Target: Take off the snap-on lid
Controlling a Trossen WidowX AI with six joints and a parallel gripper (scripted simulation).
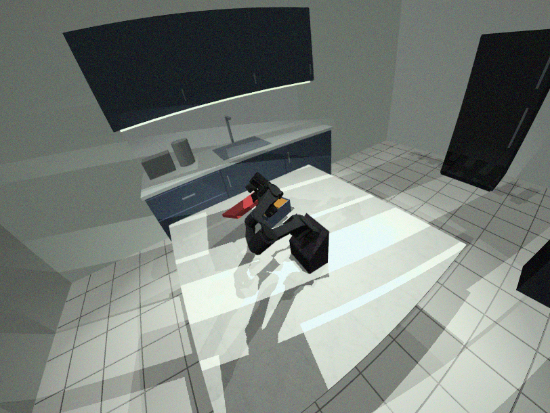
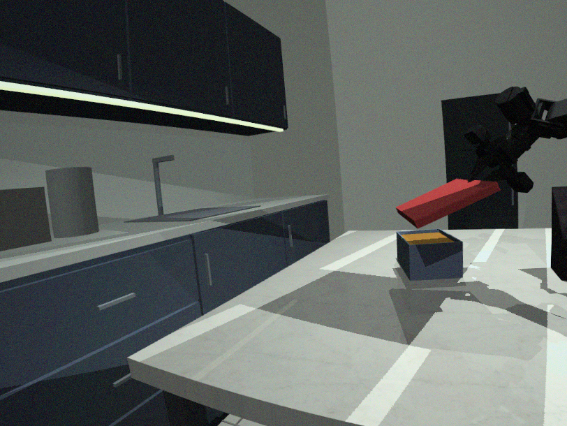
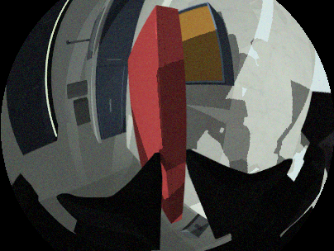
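My gripper tip is 7 cm short of the red lid, 3 cm above it and 2 cm to the right of it. Round my gripper tip: storage box 19 cm below, 15 cm to the right, 11 cm ahead.
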